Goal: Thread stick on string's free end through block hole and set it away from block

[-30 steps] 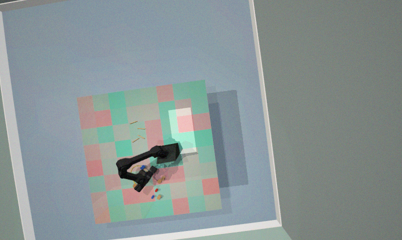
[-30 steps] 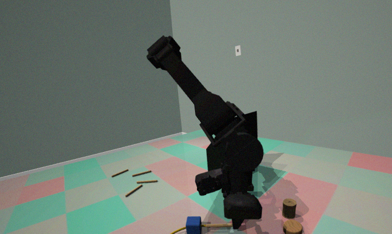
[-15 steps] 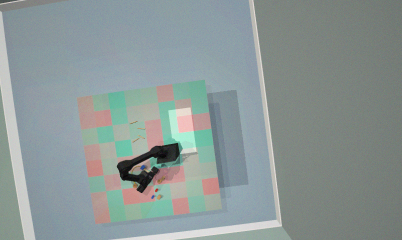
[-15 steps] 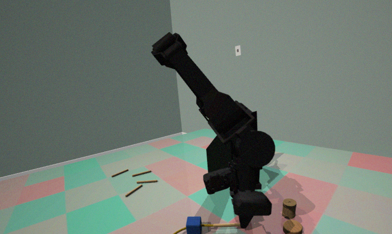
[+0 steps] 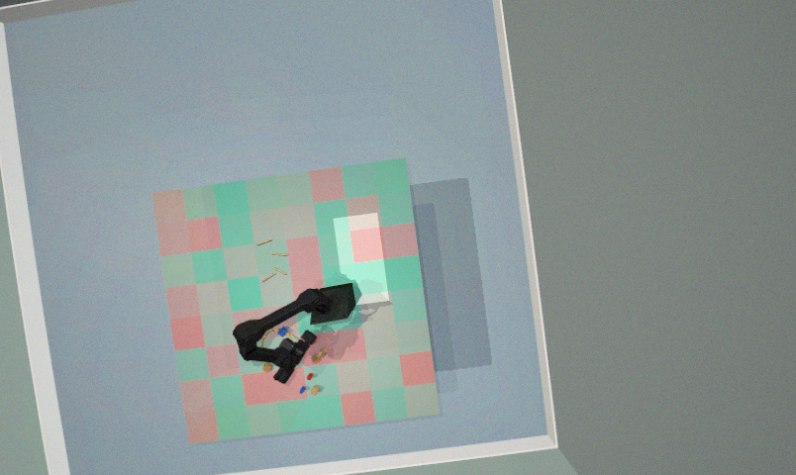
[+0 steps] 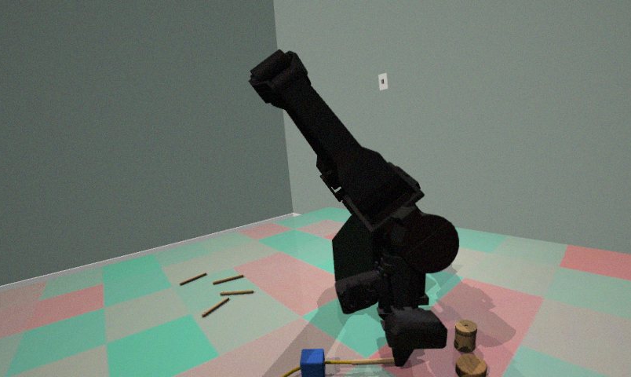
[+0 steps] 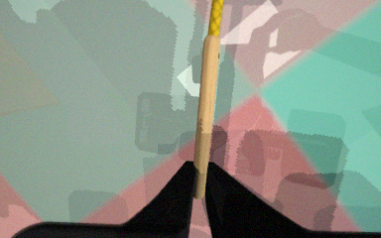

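Right now the wooden cylinder is 10 cm behind my gripper tip, 4 cm to the left of it and 1 cm above it. Round my gripper tip: blue block: 9 cm ahead, 7 cm to the right, 1 cm above; then thin wooden stick: 3 cm to the right, 3 cm ahead, 1 cm above; then red object: 16 cm to the left, 3 cm behind, 1 cm above.
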